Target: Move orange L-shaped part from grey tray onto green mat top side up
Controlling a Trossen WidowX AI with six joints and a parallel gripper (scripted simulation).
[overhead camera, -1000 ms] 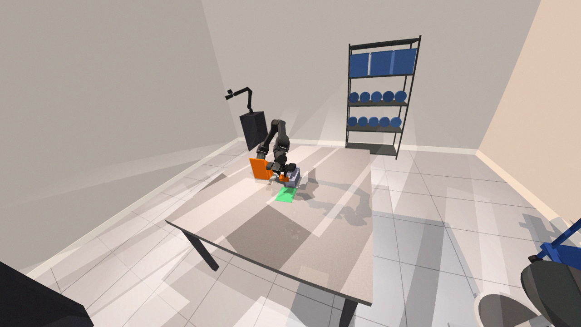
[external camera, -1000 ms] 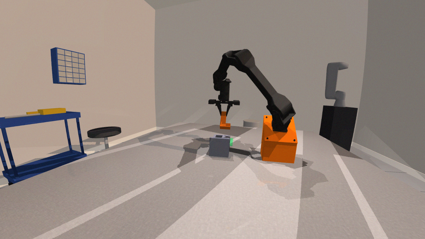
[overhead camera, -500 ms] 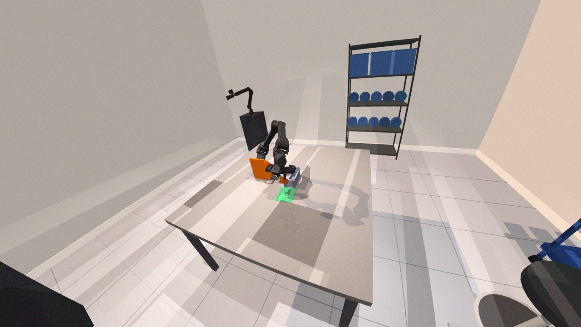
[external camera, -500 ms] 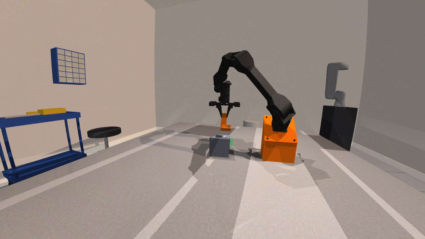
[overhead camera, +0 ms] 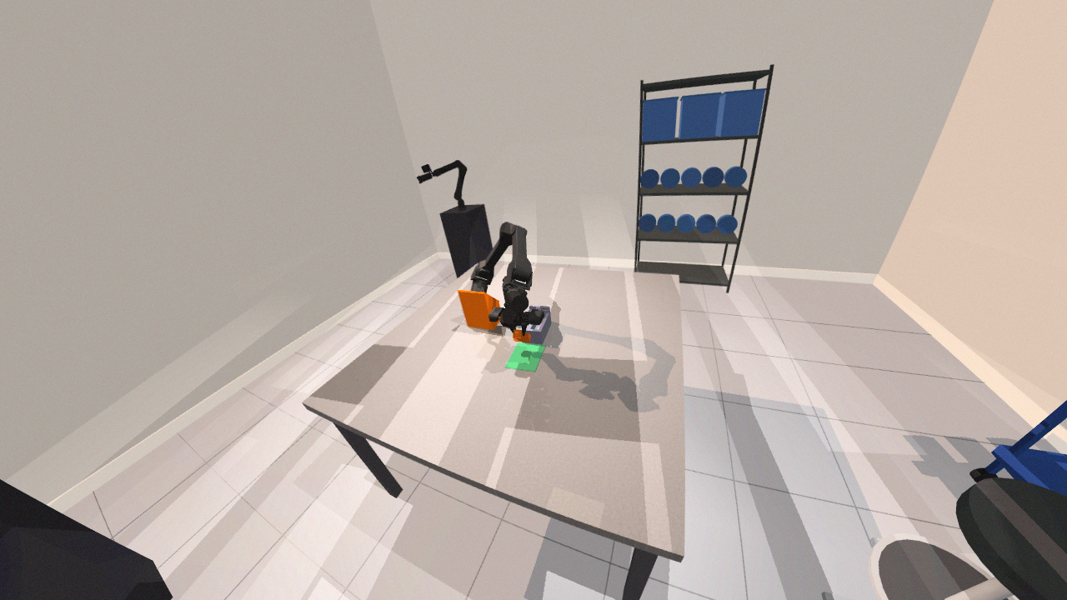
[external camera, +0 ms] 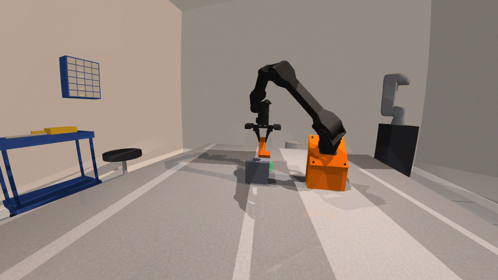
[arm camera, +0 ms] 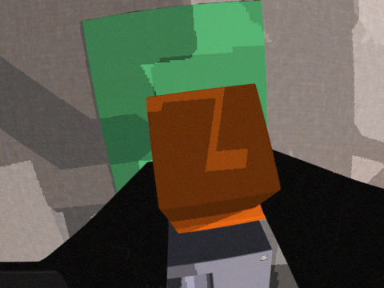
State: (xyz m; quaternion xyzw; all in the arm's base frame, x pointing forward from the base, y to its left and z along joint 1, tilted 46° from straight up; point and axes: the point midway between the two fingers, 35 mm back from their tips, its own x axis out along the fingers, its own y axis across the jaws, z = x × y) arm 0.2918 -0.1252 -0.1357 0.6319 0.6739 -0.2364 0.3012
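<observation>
Right now the green mat is 2 cm to the left of my gripper tip and 14 cm below it. Round my gripper tip: orange L-shaped part: 2 cm behind, 3 cm to the left, 3 cm below.
</observation>
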